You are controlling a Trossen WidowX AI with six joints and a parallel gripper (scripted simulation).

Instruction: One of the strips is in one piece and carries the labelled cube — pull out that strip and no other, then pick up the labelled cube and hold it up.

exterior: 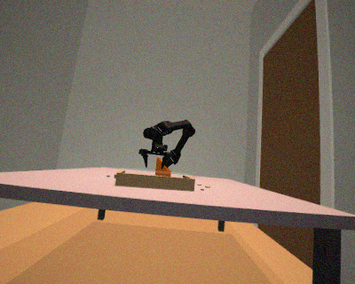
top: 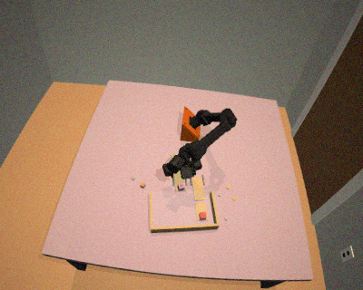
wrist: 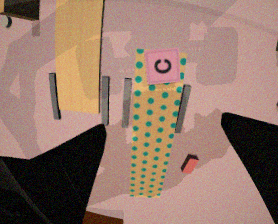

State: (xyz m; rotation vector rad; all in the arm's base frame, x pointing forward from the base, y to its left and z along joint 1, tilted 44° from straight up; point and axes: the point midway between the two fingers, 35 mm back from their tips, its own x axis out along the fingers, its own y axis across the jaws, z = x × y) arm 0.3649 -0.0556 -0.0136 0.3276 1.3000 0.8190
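My gripper tip is now 5 cm above the pink labelled cube, 4 cm short of it and 1 cm to the right of it. The rest, counted from my gripper tip: plain yellow strip (10 cm to the left, 7 cm below, 3 cm ahead).
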